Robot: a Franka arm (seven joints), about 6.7 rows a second.
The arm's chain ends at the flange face. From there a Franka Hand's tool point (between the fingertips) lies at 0.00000 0.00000 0.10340 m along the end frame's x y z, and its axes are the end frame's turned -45 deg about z.
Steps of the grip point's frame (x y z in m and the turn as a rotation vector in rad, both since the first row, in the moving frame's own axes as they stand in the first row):
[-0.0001, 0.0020, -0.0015, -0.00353, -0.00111, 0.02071]
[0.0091, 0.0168, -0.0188, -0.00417, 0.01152, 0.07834]
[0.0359, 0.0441, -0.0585, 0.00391, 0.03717, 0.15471]
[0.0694, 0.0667, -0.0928, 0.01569, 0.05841, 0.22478]
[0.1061, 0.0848, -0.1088, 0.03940, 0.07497, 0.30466]
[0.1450, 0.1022, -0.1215, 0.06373, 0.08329, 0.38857]
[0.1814, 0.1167, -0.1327, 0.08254, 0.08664, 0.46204]
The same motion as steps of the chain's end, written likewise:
[0.0012, 0.0011, -0.0015, -0.00328, 0.00171, 0.02071]
[0.0171, 0.0059, -0.0188, 0.00520, 0.01109, 0.07834]
[0.0539, 0.0086, -0.0584, 0.02905, 0.02352, 0.15471]
[0.0925, 0.0031, -0.0926, 0.05240, 0.03021, 0.22478]
[0.1312, -0.0072, -0.1084, 0.08087, 0.02515, 0.30466]
[0.1713, -0.0201, -0.1209, 0.10396, 0.01383, 0.38857]
[0.2077, -0.0339, -0.1320, 0.11963, 0.00290, 0.46204]

